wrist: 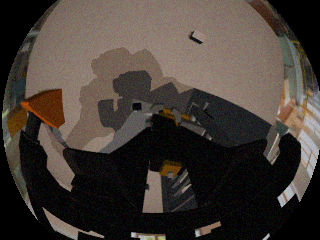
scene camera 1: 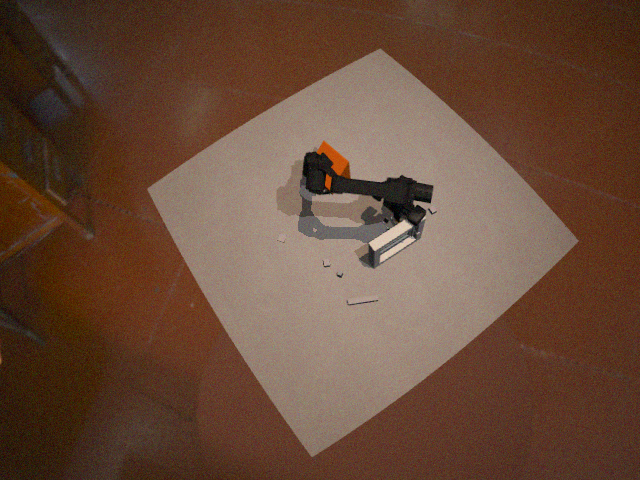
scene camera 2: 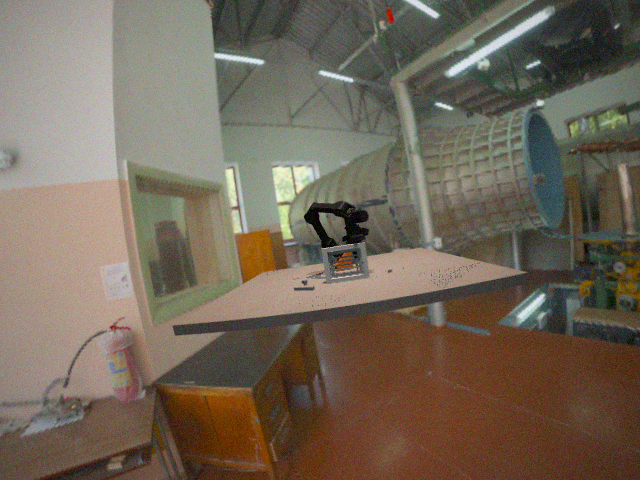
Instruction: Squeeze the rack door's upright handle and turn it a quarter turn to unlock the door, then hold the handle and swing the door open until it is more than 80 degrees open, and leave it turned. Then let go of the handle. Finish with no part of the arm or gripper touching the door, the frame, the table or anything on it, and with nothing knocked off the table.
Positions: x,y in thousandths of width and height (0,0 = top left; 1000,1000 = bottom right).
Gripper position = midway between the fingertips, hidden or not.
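Observation:
Here is my gripper (wrist: 514,548), which I can see. I can see a door handle (wrist: 530,702) as well.

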